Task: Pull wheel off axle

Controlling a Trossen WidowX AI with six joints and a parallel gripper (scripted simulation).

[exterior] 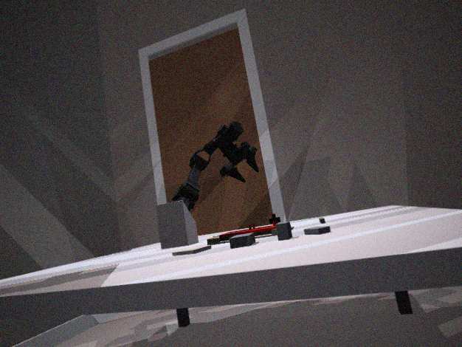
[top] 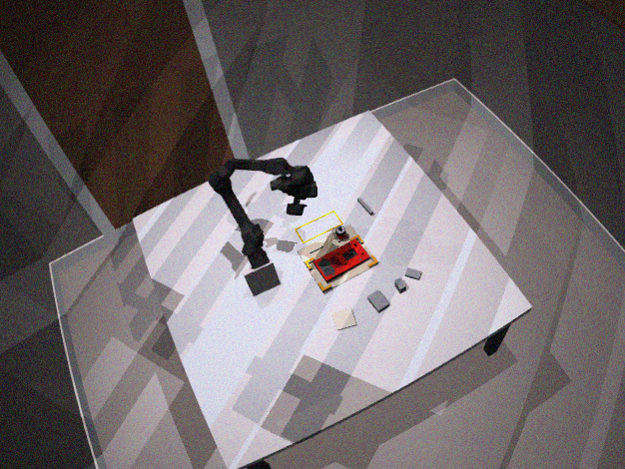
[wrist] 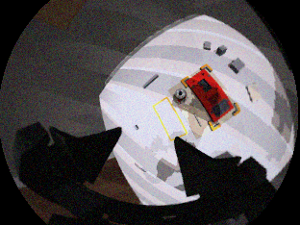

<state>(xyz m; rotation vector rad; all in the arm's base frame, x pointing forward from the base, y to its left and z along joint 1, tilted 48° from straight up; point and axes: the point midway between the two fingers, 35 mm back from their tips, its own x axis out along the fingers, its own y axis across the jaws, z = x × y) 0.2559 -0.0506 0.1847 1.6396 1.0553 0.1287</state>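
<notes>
Now: gripper tip 7 cm short of the dark wheel, 10 cm to the left of it and 18 cm above it. From my gripper tip the other things lie so: white card: 13 cm behind, 43 cm to the right, 22 cm below; then grey bar: 23 cm ahead, 4 cm to the right, 21 cm below; then upright axle: 7 cm ahead, 10 cm to the right, 19 cm below.
</notes>
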